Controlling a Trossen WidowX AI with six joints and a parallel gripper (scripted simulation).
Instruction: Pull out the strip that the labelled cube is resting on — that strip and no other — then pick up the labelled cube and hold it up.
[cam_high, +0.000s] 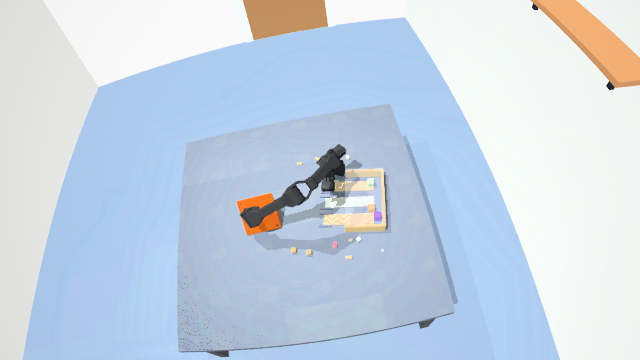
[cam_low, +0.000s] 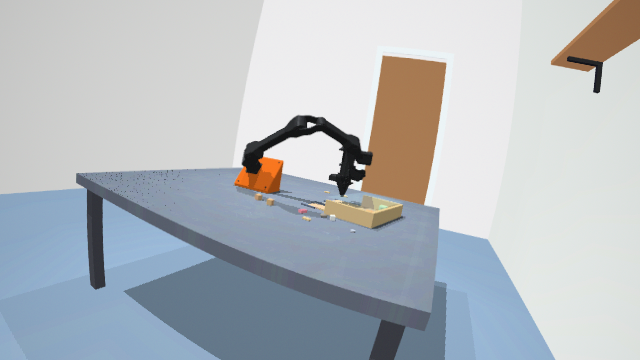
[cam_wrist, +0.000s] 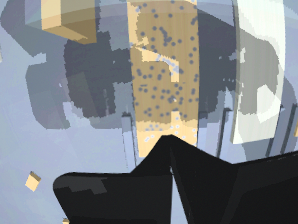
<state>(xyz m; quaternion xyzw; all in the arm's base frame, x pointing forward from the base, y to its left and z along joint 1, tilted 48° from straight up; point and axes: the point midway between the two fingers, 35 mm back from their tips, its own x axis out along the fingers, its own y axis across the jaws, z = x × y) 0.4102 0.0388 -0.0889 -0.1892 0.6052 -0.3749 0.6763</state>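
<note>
My gripper tip is 90 mm short of the dotted strip, 30 mm to the left of it and 30 mm above it. From my gripper tip the other things lie so: labelled cube: 200 mm ahead, 50 mm to the right, 10 mm below.
</note>
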